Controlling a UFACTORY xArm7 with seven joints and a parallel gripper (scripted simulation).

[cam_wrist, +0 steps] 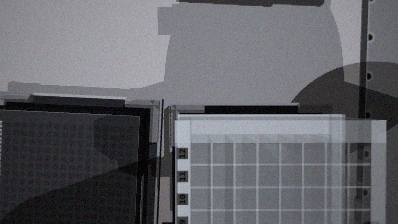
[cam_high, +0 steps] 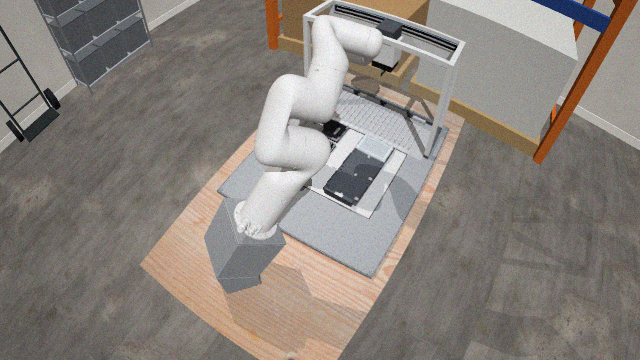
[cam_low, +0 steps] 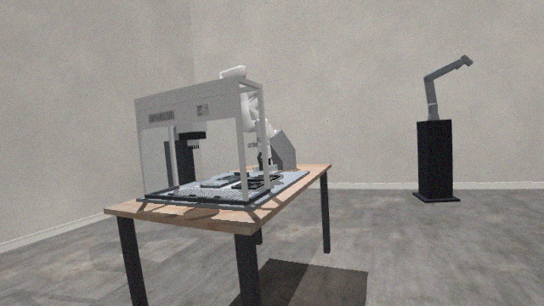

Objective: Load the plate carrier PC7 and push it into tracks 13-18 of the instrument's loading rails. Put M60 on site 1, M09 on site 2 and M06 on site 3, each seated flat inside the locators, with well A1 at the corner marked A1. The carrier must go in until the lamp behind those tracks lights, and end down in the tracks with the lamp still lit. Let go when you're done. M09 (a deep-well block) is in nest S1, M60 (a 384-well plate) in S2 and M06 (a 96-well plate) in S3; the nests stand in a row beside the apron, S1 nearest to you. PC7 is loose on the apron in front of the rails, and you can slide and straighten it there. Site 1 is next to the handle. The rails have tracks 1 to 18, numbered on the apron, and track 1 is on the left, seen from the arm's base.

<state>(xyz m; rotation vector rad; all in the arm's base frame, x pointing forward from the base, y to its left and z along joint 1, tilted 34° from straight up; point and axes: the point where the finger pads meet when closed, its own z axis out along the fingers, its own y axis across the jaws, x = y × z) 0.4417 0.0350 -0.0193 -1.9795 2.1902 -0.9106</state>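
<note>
The dark plate carrier PC7 lies 23 cm to the right of my hand, 6 cm ahead of it and 5 cm below it. Also, from my hand: white apron: 15 cm to the right, 7 cm below, 7 cm ahead; then 96-well plate M06: 1 cm below; then deep-well block M09: 10 cm ahead, 5 cm below, 3 cm to the right.
</note>
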